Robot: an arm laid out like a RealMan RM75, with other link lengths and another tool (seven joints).
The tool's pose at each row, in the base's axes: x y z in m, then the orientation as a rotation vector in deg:
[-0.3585, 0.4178, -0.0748, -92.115, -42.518, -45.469]
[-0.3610, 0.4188, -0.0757, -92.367, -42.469, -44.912]
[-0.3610, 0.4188, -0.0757, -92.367, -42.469, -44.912]
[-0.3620, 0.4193, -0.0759, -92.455, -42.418, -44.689]
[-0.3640, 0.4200, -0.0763, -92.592, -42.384, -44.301]
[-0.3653, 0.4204, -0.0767, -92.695, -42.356, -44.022]
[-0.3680, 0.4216, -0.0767, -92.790, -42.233, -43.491]
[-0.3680, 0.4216, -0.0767, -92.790, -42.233, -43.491]
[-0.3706, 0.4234, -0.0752, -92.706, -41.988, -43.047]
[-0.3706, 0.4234, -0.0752, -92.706, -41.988, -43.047]
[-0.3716, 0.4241, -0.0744, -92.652, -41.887, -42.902]
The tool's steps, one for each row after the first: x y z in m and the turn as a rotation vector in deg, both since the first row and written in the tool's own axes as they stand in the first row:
[-0.0021, -0.0017, 0.0008, 0.030, -0.365, 0.371]
[-0.0021, -0.0017, 0.0008, 0.030, -0.365, 0.371]
[-0.0028, -0.0025, 0.0013, 0.048, -0.489, 0.540]
[-0.0043, -0.0040, 0.0018, 0.100, -0.727, 0.794]
[-0.0053, -0.0049, 0.0021, 0.133, -0.898, 0.980]
[-0.0068, -0.0073, 0.0030, 0.271, -1.140, 1.371]
[-0.0068, -0.0073, 0.0030, 0.271, -1.140, 1.371]
[-0.0070, -0.0105, 0.0043, 0.505, -1.191, 1.777]
[-0.0070, -0.0105, 0.0043, 0.505, -1.191, 1.777]
[-0.0069, -0.0119, 0.0048, 0.601, -1.184, 1.922]

